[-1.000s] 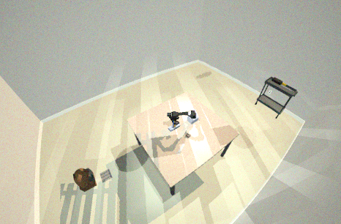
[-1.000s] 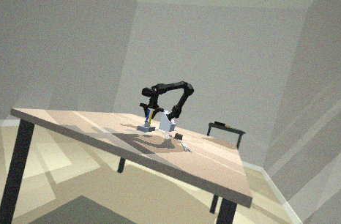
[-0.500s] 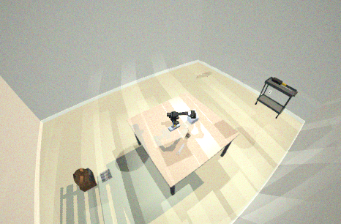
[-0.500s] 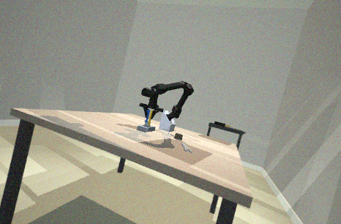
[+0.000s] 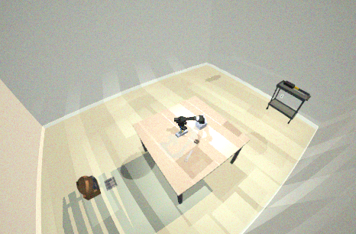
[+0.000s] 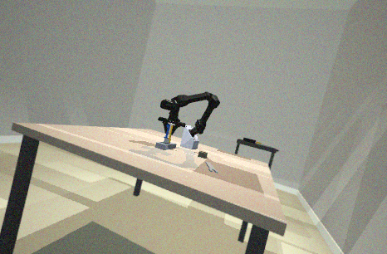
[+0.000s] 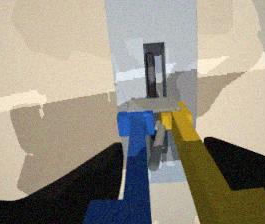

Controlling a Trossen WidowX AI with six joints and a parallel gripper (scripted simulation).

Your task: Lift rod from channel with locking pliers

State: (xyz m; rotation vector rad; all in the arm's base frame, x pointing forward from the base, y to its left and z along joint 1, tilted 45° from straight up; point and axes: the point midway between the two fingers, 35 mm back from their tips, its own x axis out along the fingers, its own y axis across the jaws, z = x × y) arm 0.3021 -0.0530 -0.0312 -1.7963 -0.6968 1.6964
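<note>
Now: the channel block 80 mm below my gripper tip and 10 mm behind it. From my gripper tip the other things lie so: grey link bar (right at my gripper tip); then rod (90 mm below); then yellow handle (10 mm to the left, 10 mm above).
</note>
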